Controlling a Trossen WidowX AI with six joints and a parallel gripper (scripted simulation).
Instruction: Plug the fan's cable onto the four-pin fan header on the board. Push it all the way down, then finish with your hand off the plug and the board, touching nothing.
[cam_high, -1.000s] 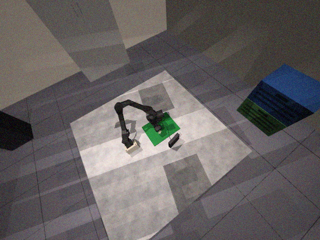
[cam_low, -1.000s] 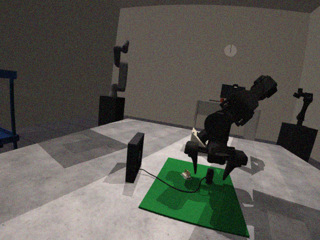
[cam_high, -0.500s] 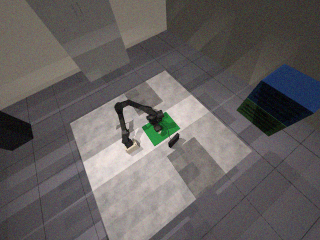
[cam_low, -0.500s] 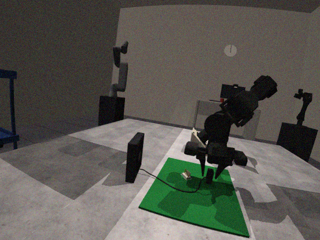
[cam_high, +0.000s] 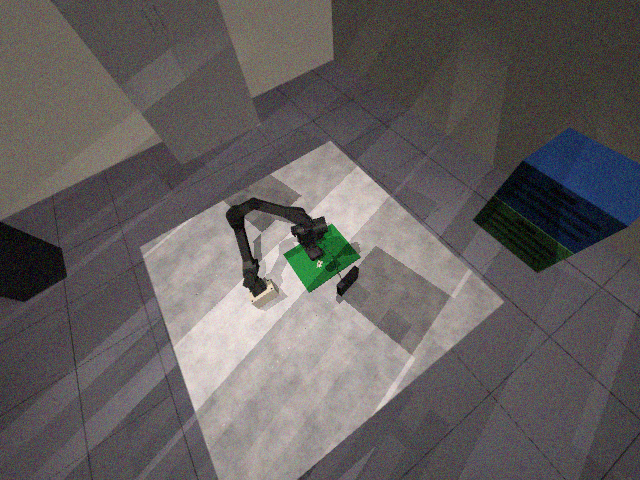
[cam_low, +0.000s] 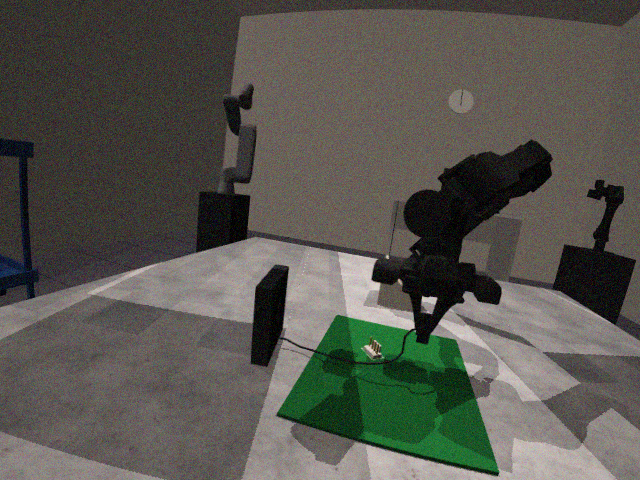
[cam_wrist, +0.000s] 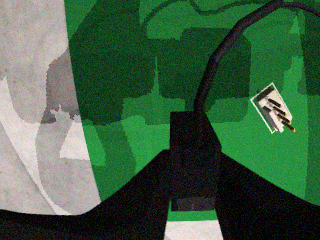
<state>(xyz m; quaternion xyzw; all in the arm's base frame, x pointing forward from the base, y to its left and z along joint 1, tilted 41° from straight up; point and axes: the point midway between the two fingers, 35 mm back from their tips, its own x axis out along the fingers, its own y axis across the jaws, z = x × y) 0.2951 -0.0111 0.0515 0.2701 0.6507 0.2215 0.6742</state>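
Now: gripper tip 4 cm short of the green board, 4 cm to the left of it and 7 cm above it. Also, from my gripper tip: black plug: 1 cm ahead, 1 cm above; then black fan: 4 cm ahead, 23 cm to the right.
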